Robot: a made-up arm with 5 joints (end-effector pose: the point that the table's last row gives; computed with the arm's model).
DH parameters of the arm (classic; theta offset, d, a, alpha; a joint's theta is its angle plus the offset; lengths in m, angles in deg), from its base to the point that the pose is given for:
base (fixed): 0 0.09 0 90
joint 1: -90 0 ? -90
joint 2: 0 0.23 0.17 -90
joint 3: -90 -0.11 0.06 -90
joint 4: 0 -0.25 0 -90
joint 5: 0 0.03 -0.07 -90
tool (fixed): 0 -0.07 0 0
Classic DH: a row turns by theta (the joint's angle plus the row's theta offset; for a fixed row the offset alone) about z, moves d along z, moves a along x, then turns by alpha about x.
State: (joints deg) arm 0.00 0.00 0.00 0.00 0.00
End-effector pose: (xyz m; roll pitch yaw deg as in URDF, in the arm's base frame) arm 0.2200 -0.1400 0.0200 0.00 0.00 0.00
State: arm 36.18 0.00 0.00 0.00 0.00
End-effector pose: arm 0.2189 -0.1400 0.1634 0.00 -36.18 0.00
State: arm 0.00 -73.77 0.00 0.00 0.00
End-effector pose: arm 0.2200 -0.0295 0.1472 -73.77 0.00 0.00
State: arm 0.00 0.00 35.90 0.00 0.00
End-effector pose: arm 0.3274 -0.1400 -0.0083 0.00 35.90 0.00
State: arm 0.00 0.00 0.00 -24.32 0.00
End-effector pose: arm 0.2386 -0.1662 0.0200 0.00 0.00 24.32
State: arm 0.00 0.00 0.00 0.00 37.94
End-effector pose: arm 0.2778 -0.1400 -0.0082 0.00 -37.94 0.00
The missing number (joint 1, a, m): 0.08
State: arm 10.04 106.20 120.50 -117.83 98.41
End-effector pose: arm 0.3670 0.3044 0.1364 -144.45 -10.04 35.71
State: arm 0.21 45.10 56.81 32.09 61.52
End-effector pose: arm 0.3980 -0.0056 -0.1952 16.75 4.30 -16.32
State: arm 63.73 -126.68 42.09 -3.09 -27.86
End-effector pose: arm 0.1325 0.0994 0.4190 -28.31 -32.53 -112.10
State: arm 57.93 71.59 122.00 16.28 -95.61
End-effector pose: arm 0.5266 0.2802 0.3636 157.49 33.88 -136.90
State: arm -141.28 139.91 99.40 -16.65 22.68
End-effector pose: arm -0.2984 0.2612 -0.1469 -141.12 56.99 47.24
